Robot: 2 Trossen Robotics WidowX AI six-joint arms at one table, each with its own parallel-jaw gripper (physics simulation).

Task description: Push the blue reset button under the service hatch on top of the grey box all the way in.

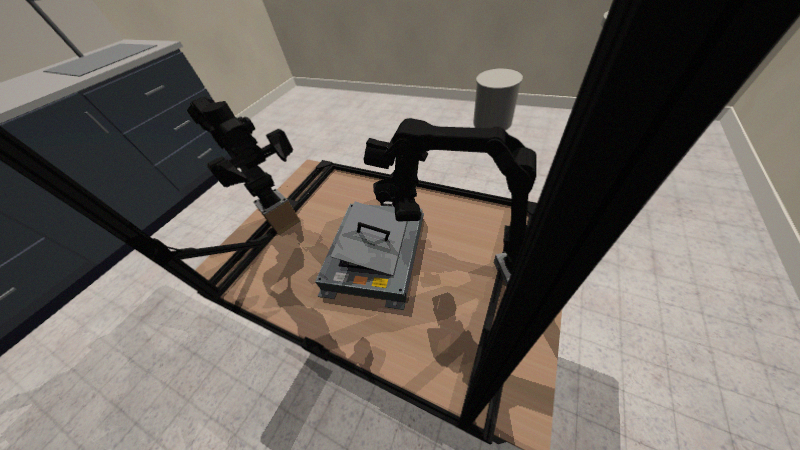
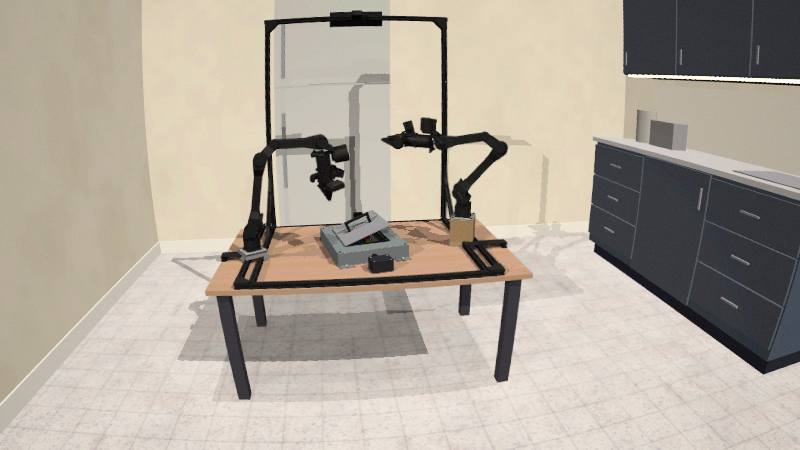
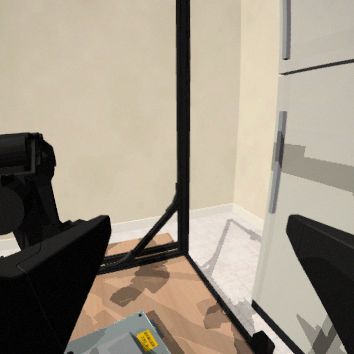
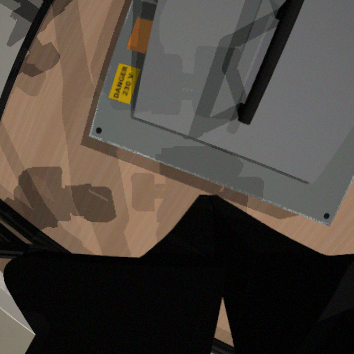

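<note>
The grey box (image 1: 367,286) (image 2: 362,256) (image 3: 116,337) (image 4: 140,140) lies in the middle of the table. Its service hatch (image 1: 371,252) (image 2: 364,229) (image 4: 281,116), a grey lid with a black handle (image 1: 373,228) (image 4: 267,67), is tilted partly open. The blue button is hidden under it. My right gripper (image 1: 407,210) (image 2: 329,189) (image 4: 206,203) is shut and empty. It hangs above the box's edge, clear of the handle. My left gripper (image 1: 252,157) (image 2: 388,140) (image 3: 199,223) is open and empty, high above the table and away from the box.
A small black block (image 2: 380,263) sits on the table at the box's front edge. Black frame rails (image 2: 371,281) run around the table top, with tall posts (image 1: 577,201) (image 3: 182,123). A tan base block (image 1: 282,216) (image 2: 462,229) carries the left arm.
</note>
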